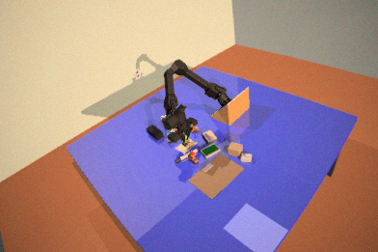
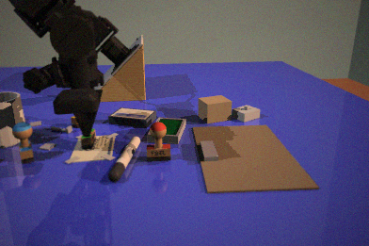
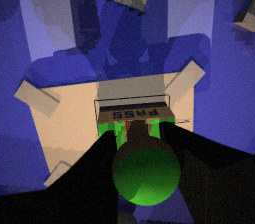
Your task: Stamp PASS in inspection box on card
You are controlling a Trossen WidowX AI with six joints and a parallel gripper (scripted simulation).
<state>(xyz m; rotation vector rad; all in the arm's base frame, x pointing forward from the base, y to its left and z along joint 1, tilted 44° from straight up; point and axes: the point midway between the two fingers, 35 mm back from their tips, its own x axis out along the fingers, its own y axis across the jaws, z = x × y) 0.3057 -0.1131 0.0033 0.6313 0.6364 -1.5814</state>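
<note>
Now: gripper tip 30 mm above the inspection card, 10 mm to the right of it and 10 mm short of it. Round my gripper tip: orange-knobbed stamp 110 mm behind, 20 mm to the right, 10 mm below; then marker 90 mm ahead, 60 mm to the left, 20 mm below; then blue-knobbed stamp 100 mm to the right, 20 mm ahead, 10 mm below.
</note>
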